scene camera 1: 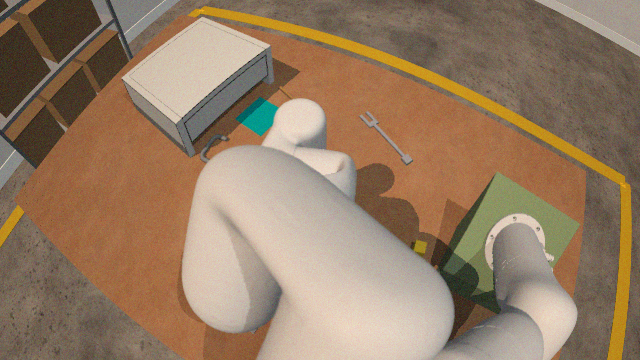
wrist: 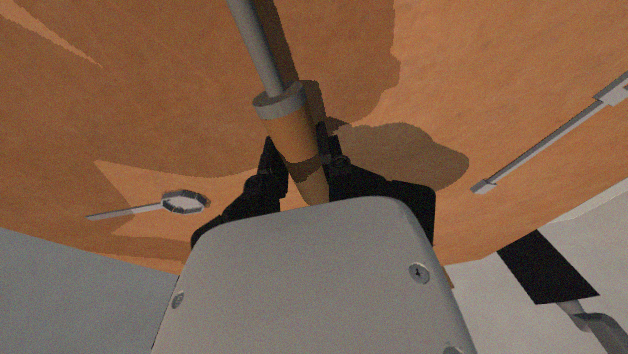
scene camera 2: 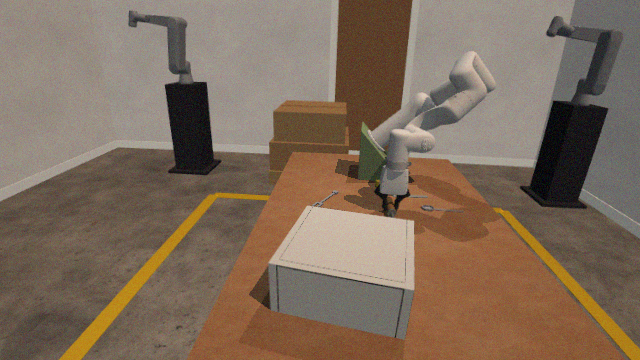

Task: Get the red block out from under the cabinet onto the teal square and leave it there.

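Seen in the pictures: gripper, between the fingertips: (wrist: 301, 143) (scene camera 2: 389, 210); arm's base, origin of its link: (scene camera 1: 514, 245) (scene camera 2: 375, 141).
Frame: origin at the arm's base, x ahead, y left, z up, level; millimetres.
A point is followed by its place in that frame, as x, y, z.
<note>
The red block does not show in any view. The white-grey cabinet (scene camera 1: 195, 67) @[801, -105, -25] (scene camera 2: 350, 245) @[863, -121, -25] stands at the table's far end from the arm base; the space under it is dark. The teal square (scene camera 1: 257, 117) @[635, -120, -159] lies in front of its open side, partly covered by the arm in scene camera 1. My gripper (scene camera 2: 391, 201) @[411, 38, -154] (wrist: 301, 143) @[411, 38, -154] is shut on the wooden handle of a hook tool (wrist: 290, 132) @[439, 37, -128]. The tool's grey shaft runs forward from the fingers, close over the table. Its curved hook end (scene camera 1: 206, 148) @[693, 18, -151] shows near the cabinet's front corner. The arm hides the gripper in scene camera 1.
A fork-ended tool (scene camera 1: 390, 141) @[323, -200, -154] (scene camera 2: 327, 198) @[333, -203, -157] (wrist: 545, 143) @[337, -204, -155] lies to one side; a ring-ended tool (scene camera 2: 447, 210) @[378, 266, -158] (wrist: 125, 211) @[376, 270, -158] lies on the other. A yellow block (scene camera 1: 420, 246) @[166, 18, -135] sits by the green arm base (scene camera 1: 535, 202) @[2, -60, 65] (scene camera 2: 369, 157) @[104, -29, -48]. A thin orange stick (scene camera 1: 285, 92) @[614, -219, -154] lies beside the teal square.
</note>
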